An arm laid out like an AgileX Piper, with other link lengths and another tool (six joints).
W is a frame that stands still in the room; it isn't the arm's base.
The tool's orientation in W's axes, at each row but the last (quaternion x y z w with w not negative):
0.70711 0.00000 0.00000 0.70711
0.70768 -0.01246 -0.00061 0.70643
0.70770 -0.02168 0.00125 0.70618
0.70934 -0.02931 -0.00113 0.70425
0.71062 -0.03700 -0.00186 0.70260
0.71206 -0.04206 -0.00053 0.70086
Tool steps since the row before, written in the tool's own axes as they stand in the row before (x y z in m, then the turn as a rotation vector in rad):
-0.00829 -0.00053 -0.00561 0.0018 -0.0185 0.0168
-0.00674 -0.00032 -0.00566 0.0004 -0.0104 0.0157
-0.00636 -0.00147 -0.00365 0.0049 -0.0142 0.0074
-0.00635 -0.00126 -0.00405 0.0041 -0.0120 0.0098
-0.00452 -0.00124 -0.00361 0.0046 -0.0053 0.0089
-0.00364 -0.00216 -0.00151 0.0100 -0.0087 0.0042
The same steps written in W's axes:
-0.00829 0.00561 -0.00053 0.0018 -0.0168 -0.0185
-0.00663 0.00578 -0.00042 0.0003 -0.0157 -0.0104
-0.00620 0.00383 -0.00167 0.0051 -0.0075 -0.0141
-0.00611 0.00433 -0.00148 0.0042 -0.0099 -0.0119
-0.00425 0.00387 -0.00142 0.0044 -0.0091 -0.0052
-0.00341 0.00176 -0.00234 0.0102 -0.0047 -0.0082

